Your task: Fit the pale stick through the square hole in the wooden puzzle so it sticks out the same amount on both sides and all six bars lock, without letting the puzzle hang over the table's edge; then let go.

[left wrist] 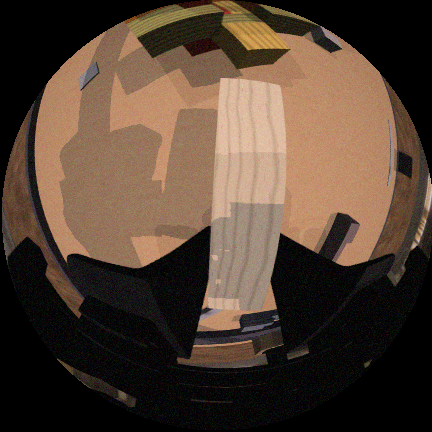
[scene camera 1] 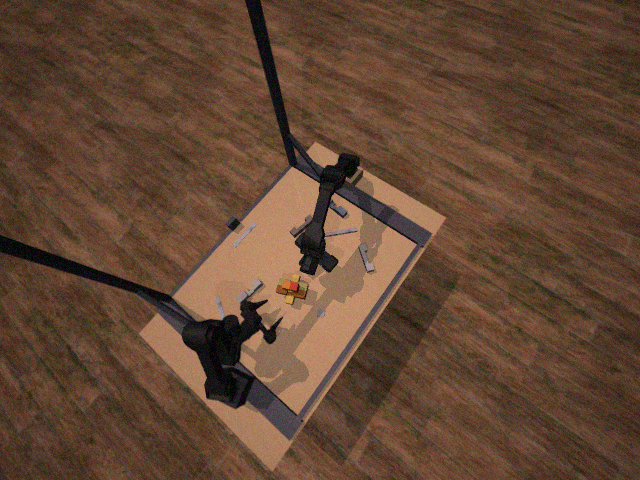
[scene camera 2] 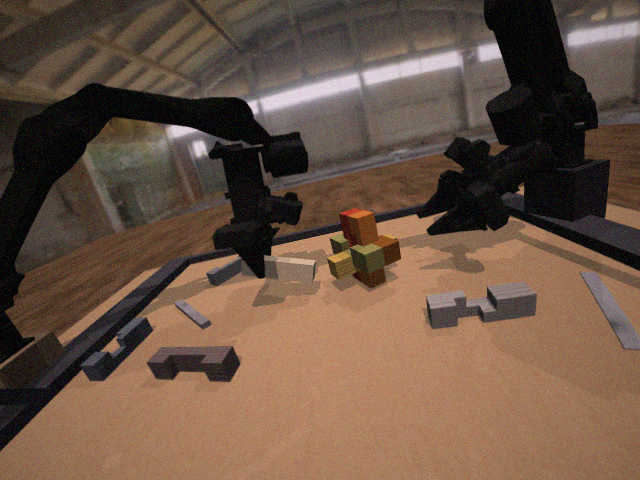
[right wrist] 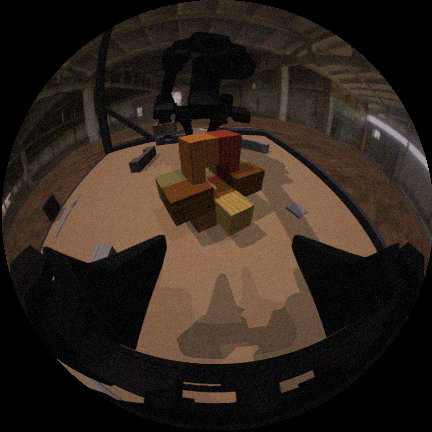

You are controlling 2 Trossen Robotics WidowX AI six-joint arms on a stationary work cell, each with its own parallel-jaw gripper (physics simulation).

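Frame: origin at the left arm's base, x left, y back, z up, level; metres.
Seen in the pictures: left gripper, fingertip midpoint: (left wrist: 238, 233) (scene camera 2: 264, 274); right gripper, fingertip midpoint: (scene camera 1: 275, 308) (scene camera 2: 422, 223) (right wrist: 231, 242); left arm's base, link origin: (left wrist: 274, 348) (scene camera 1: 348, 170) (scene camera 2: 5, 352) (right wrist: 164, 122); right arm's base, link origin: (scene camera 1: 229, 388) (scene camera 2: 565, 164).
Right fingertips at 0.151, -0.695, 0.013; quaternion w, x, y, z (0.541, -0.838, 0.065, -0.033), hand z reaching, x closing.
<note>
Pixels of each thing's top centre, then the offset from my right fingertips to it, as dx, dy, dz.
- pale stick, top centre: (left wrist: 270, 231) (scene camera 2: 273, 249) -0.011, +0.248, +0.015
- grey notched bar, top centre: (scene camera 2: 478, 294) (scene camera 1: 248, 290) -0.154, -0.014, -0.048
- dark brown notched bar, top centre: (scene camera 2: 187, 354) (left wrist: 336, 260) (right wrist: 142, 152) (scene camera 1: 301, 224) -0.166, +0.355, -0.048
- blue-grey notched bar, top centre: (scene camera 2: 115, 339) (left wrist: 271, 324) (right wrist: 171, 134) (scene camera 1: 335, 205) -0.101, +0.525, -0.048
- small grey plate, top centre: (left wrist: 87, 74) (right wrist: 296, 208) (scene camera 1: 320, 313) +0.144, +0.101, -0.075
The wooden puzzle (scene camera 1: 293, 285) (scene camera 2: 367, 257) (left wrist: 180, 30) (right wrist: 187, 197) stands on the table, with red and orange bars upright and green, brown and yellow bars below them. My left gripper (scene camera 2: 260, 272) (left wrist: 238, 233) is shut on the pale stick (scene camera 2: 292, 269) (left wrist: 252, 130), held lengthwise and roughly level low over the table. The stick's free end points toward the puzzle, a gap short of its near yellow bar in the left wrist view. The square hole cannot be made out clearly there. My right gripper (scene camera 1: 274, 310) (scene camera 2: 423, 223) (right wrist: 231, 242) is open and empty, on the puzzle's opposite side, apart from it.
A grey notched bar (scene camera 1: 250, 290) (scene camera 2: 509, 302) lies near the puzzle. A dark brown notched bar (scene camera 2: 193, 356), a blue-grey notched bar (scene camera 2: 134, 333) and thin strips (scene camera 2: 192, 314) (scene camera 2: 610, 310) lie farther out. A small grey plate (scene camera 1: 321, 313) (right wrist: 296, 209) lies beside the puzzle. A dark frame (scene camera 1: 361, 335) borders the table.
</note>
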